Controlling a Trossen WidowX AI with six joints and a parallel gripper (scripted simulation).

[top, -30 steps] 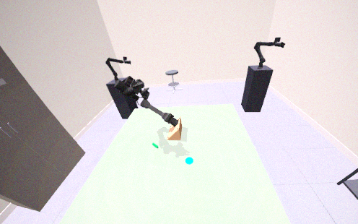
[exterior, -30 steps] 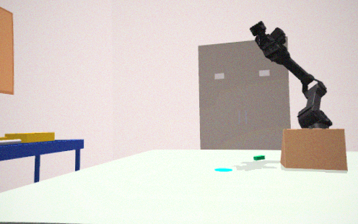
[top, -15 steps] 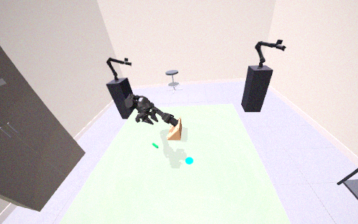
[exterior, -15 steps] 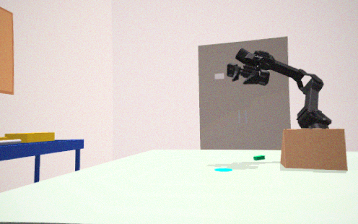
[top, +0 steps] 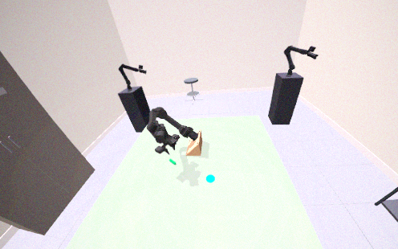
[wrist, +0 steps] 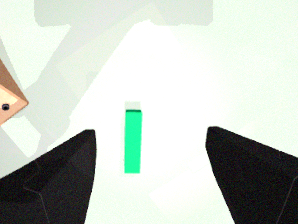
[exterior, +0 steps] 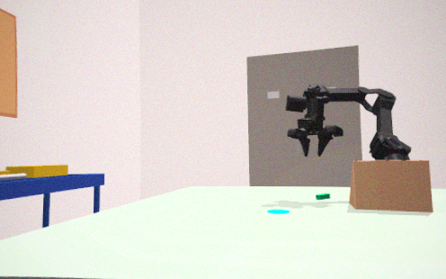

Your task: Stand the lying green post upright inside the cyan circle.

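Right now my gripper tip is 30 mm past the green post, 40 mm to the left of it and 140 mm above it. Also, from my gripper tip: cyan circle: 90 mm ahead, 270 mm to the left, 150 mm below.
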